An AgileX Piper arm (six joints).
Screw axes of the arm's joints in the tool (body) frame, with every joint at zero. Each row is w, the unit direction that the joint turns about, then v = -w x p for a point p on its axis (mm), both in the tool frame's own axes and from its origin. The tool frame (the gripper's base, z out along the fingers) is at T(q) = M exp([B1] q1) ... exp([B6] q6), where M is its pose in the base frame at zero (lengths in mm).
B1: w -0.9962 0 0.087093 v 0 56.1 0
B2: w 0 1 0 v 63.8 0 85
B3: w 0 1 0 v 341.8 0 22
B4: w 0 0 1 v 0 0 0
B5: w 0 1 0 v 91 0 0
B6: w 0 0 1 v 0 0 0
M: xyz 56.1 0 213.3 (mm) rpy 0 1.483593 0 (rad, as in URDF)
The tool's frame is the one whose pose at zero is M.
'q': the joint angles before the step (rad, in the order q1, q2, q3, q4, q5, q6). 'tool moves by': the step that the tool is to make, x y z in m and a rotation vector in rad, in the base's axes. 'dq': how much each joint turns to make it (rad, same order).
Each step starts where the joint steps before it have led.
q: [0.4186, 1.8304, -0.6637, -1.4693, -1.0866, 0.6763]
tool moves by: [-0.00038, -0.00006, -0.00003, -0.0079, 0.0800, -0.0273]
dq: [0.0000, 0.0000, 0.0000, -0.0044, -0.0018, 0.0868]
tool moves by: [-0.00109, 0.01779, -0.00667, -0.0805, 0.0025, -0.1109]
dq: [0.0921, 0.0000, 0.0000, 0.1384, 0.1623, 0.0138]
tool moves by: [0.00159, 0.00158, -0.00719, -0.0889, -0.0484, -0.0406]
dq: [0.0273, 0.0000, 0.0021, 0.0377, 0.1175, -0.0393]
